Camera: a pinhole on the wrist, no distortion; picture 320 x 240 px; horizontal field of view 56.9 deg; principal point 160.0 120.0 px. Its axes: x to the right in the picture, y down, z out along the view. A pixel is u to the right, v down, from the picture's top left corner.
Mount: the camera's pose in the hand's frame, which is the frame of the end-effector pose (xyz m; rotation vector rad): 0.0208 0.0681 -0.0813 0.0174 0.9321 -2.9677
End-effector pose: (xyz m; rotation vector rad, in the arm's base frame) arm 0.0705 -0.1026 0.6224 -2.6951 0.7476 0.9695
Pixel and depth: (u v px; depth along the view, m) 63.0 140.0 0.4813
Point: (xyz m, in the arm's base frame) 0.1445 0.1210 0.2785
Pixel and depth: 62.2 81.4 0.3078
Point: 0.0805 -0.0243 0.3941
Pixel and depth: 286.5 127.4 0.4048
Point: -0.0715 0.1884 0.5336
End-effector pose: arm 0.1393 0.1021 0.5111 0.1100 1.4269 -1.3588
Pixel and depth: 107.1 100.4 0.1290
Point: 0.1421 0.0554 0.4866
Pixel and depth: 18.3 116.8 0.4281
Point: 0.1057 -0.2902 0.5308
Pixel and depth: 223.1 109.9 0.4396
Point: 0.2235 -0.1262 0.7523
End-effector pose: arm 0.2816 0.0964 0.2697 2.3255 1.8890 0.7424
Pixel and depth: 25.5 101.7 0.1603
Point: 0.3047 0.2014 0.2452
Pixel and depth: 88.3 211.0 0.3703
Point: 0.1467 0.3018 0.0879
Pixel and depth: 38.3 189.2 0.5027
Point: 0.1370 0.4577 0.0049
